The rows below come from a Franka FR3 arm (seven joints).
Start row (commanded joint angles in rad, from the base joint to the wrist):
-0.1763, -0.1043, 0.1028, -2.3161, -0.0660, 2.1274, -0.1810
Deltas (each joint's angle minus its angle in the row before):
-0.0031, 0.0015, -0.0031, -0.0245, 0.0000, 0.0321, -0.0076
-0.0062, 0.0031, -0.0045, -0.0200, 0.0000, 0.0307, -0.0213
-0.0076, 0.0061, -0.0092, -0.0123, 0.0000, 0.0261, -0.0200
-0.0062, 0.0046, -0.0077, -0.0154, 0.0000, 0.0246, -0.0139
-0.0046, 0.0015, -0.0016, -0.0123, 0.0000, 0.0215, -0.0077
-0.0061, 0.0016, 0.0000, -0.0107, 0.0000, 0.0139, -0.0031
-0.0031, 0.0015, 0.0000, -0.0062, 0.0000, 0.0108, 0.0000
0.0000, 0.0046, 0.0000, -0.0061, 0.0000, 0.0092, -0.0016
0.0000, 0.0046, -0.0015, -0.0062, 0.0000, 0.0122, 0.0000
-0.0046, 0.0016, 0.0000, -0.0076, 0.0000, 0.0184, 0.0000
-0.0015, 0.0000, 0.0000, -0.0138, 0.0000, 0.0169, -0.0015
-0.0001, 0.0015, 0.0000, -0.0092, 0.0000, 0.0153, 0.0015
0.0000, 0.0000, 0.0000, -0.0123, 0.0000, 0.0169, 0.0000
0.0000, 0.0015, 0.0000, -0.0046, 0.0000, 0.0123, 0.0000
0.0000, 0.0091, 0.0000, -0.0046, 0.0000, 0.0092, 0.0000
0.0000, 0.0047, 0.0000, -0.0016, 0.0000, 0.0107, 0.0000
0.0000, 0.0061, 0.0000, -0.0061, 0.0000, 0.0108, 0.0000
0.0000, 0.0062, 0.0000, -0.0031, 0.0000, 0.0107, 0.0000
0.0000, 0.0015, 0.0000, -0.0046, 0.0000, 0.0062, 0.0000
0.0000, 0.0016, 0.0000, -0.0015, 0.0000, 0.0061, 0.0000
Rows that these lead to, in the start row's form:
-0.1794, -0.1028, 0.0997, -2.3406, -0.0660, 2.1595, -0.1886
-0.1856, -0.0997, 0.0952, -2.3606, -0.0660, 2.1902, -0.2099
-0.1932, -0.0936, 0.0860, -2.3729, -0.0660, 2.2163, -0.2299
-0.1994, -0.0890, 0.0783, -2.3883, -0.0660, 2.2409, -0.2438
-0.2040, -0.0875, 0.0767, -2.4006, -0.0660, 2.2624, -0.2515
-0.2101, -0.0859, 0.0767, -2.4113, -0.0660, 2.2763, -0.2546
-0.2132, -0.0844, 0.0767, -2.4175, -0.0660, 2.2871, -0.2546
-0.2132, -0.0798, 0.0767, -2.4236, -0.0660, 2.2963, -0.2562
-0.2132, -0.0752, 0.0752, -2.4298, -0.0660, 2.3085, -0.2562
-0.2178, -0.0736, 0.0752, -2.4374, -0.0660, 2.3269, -0.2562
-0.2193, -0.0736, 0.0752, -2.4512, -0.0660, 2.3438, -0.2577
-0.2194, -0.0721, 0.0752, -2.4604, -0.0660, 2.3591, -0.2562
-0.2194, -0.0721, 0.0752, -2.4727, -0.0660, 2.3760, -0.2562
-0.2194, -0.0706, 0.0752, -2.4773, -0.0660, 2.3883, -0.2562
-0.2194, -0.0615, 0.0752, -2.4819, -0.0660, 2.3975, -0.2562
-0.2194, -0.0568, 0.0752, -2.4835, -0.0660, 2.4082, -0.2562
-0.2194, -0.0507, 0.0752, -2.4896, -0.0660, 2.4190, -0.2562
-0.2194, -0.0445, 0.0752, -2.4927, -0.0660, 2.4297, -0.2562
-0.2194, -0.0430, 0.0752, -2.4973, -0.0660, 2.4359, -0.2562
-0.2194, -0.0414, 0.0752, -2.4988, -0.0660, 2.4420, -0.2562

